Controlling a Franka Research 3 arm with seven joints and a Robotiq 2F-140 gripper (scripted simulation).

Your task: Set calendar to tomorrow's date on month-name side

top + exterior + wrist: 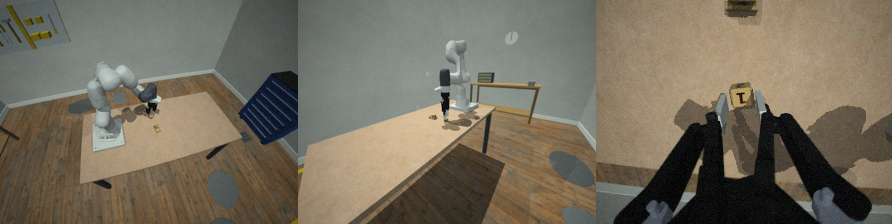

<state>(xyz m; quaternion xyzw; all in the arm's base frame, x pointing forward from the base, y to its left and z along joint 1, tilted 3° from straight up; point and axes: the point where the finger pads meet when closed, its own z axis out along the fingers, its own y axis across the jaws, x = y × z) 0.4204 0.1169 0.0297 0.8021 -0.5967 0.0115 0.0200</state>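
The wooden digit cube is 6 cm below my hand. From my hand the other things lie so: wooden tray (2 cm ahead, 16 cm to the right, 6 cm below).
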